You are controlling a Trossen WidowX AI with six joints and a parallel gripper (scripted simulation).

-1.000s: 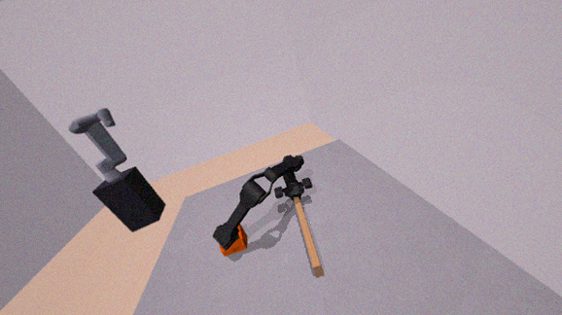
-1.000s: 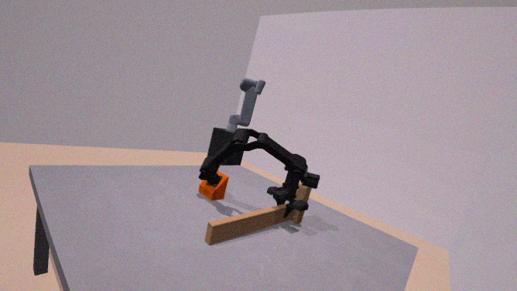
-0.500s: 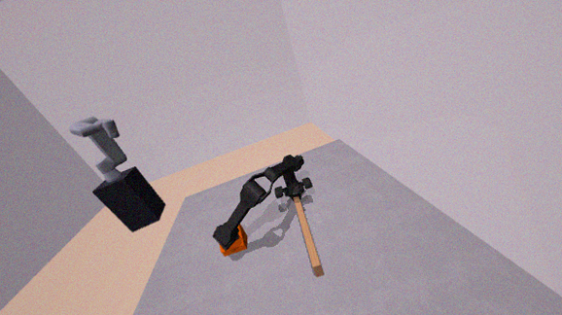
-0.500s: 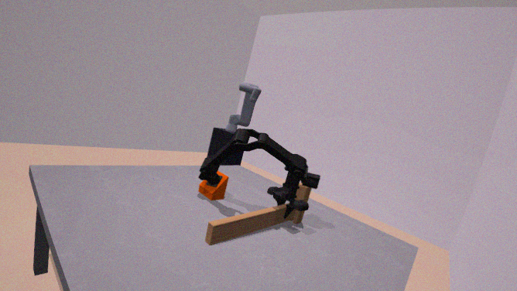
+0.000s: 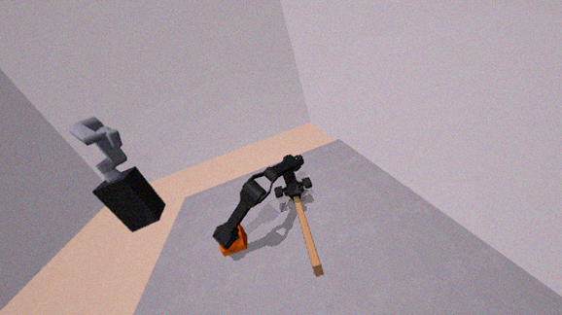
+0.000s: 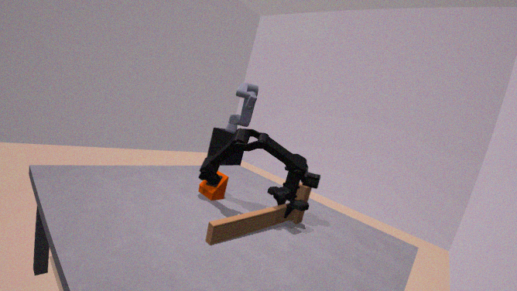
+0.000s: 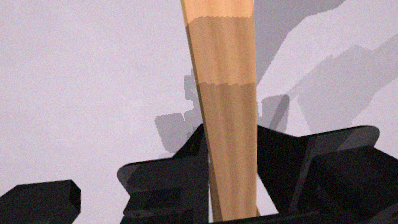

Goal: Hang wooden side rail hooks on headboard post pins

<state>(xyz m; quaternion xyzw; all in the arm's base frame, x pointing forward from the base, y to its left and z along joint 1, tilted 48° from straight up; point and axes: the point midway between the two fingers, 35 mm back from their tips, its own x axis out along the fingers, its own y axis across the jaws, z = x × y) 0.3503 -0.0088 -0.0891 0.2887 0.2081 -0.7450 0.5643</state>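
Now: the wooden headboard post 110 mm to the left of my gripper tip, 40 mm above it and 20 mm ahead of it.
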